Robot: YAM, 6 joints.
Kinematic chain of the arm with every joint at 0, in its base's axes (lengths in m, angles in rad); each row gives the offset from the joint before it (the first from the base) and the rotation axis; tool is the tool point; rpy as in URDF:
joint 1: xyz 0 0 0.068 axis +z
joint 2: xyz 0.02 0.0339 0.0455 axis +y
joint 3: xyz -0.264 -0.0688 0 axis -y
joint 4: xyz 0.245 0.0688 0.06 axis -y
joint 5: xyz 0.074 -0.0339 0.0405 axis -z
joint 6: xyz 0.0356 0 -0.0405 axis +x
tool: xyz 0 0 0 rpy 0 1.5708 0
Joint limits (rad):
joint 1: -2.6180..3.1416
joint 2: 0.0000..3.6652
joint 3: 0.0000..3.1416
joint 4: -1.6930..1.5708
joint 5: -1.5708..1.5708
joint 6: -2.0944..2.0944
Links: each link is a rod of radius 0.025 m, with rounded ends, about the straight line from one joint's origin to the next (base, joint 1, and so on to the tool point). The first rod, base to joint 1, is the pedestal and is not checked.
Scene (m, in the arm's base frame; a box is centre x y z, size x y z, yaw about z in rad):
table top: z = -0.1
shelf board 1: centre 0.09 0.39 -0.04 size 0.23 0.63 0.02 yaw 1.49
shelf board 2: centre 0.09 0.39 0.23 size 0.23 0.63 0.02 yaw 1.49
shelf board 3: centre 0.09 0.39 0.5 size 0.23 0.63 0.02 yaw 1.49
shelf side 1: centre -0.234 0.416 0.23 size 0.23 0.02 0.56 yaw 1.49
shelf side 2: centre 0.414 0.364 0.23 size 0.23 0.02 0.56 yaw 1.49
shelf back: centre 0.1 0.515 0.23 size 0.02 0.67 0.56 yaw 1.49
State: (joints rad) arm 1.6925 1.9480 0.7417 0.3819 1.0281 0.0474
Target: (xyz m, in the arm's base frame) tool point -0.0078 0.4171 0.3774
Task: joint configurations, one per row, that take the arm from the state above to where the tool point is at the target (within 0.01 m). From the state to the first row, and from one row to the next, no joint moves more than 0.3 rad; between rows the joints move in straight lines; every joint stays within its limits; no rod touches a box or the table.
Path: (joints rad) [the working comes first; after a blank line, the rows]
Joints at the target: 1.6589 1.7692 1.4659 0.5266 0.9482 0.0474
Straight joint move there: touches shelf board 2.

1: 1.6357 1.8196 0.5563 0.4120 1.1638 -0.2310
2: 1.5790 1.6911 0.3708 0.4421 1.2994 -0.5094
3: 1.5222 1.5627 0.1854 0.4723 1.4351 -0.7878
4: 1.4655 1.4343 0.0000 0.5024 1.5708 -1.0662
5: 1.5623 1.3089 0.1998 0.4804 1.4524 -0.7878
6: 1.6591 1.1836 0.3996 0.4583 1.3340 -0.5094
7: 1.7559 1.0583 0.5995 0.4363 1.2157 -0.2310
8: 1.8526 0.9330 0.7993 0.4143 1.0973 0.0474
9: 1.7881 1.2117 1.0215 0.4517 1.0476 0.0474
10: 1.7235 1.4904 1.2437 0.4891 0.9979 0.0474
11: 1.6589 1.7692 1.4659 0.5266 0.9482 0.0474

